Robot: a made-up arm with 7 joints. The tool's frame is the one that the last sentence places.
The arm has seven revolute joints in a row. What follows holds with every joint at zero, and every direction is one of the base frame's. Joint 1 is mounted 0.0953 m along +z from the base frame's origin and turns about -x. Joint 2 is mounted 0.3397 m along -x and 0.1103 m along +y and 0.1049 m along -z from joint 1 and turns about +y. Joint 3 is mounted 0.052 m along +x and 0.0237 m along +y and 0.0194 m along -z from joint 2 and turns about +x. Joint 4 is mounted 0.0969 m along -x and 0.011 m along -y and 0.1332 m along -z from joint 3 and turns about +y. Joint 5 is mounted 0.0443 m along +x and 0.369 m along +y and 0.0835 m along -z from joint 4 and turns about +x. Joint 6 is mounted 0.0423 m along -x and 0.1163 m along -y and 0.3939 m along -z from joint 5 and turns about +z. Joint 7 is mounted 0.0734 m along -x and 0.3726 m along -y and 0.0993 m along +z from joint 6 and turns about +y. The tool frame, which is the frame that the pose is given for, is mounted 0.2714 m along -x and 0.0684 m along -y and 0.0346 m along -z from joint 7; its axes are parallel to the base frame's.
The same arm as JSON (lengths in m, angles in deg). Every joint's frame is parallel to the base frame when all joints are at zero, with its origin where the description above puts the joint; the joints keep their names.
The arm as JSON. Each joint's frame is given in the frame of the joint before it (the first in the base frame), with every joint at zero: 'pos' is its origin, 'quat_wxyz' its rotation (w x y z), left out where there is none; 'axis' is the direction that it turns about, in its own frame. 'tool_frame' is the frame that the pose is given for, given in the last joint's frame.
{"length_unit": "m", "angle_unit": "deg", "joints": [
  {"joint": "joint 1", "pos": [0.0, 0.0, 0.0953], "axis": "-x"},
  {"joint": "joint 2", "pos": [-0.3397, 0.1103, -0.1049], "axis": "+y"},
  {"joint": "joint 3", "pos": [0.052, 0.0237, -0.0194], "axis": "+x"},
  {"joint": "joint 4", "pos": [-0.0969, -0.011, -0.1332], "axis": "+y"},
  {"joint": "joint 5", "pos": [0.0443, 0.369, -0.0835], "axis": "+x"},
  {"joint": "joint 6", "pos": [-0.0423, -0.1163, -0.3939], "axis": "+z"},
  {"joint": "joint 7", "pos": [-0.0734, -0.3726, 0.0993], "axis": "+y"}
], "tool_frame": {"pos": [-0.2714, -0.0684, -0.0346]}}

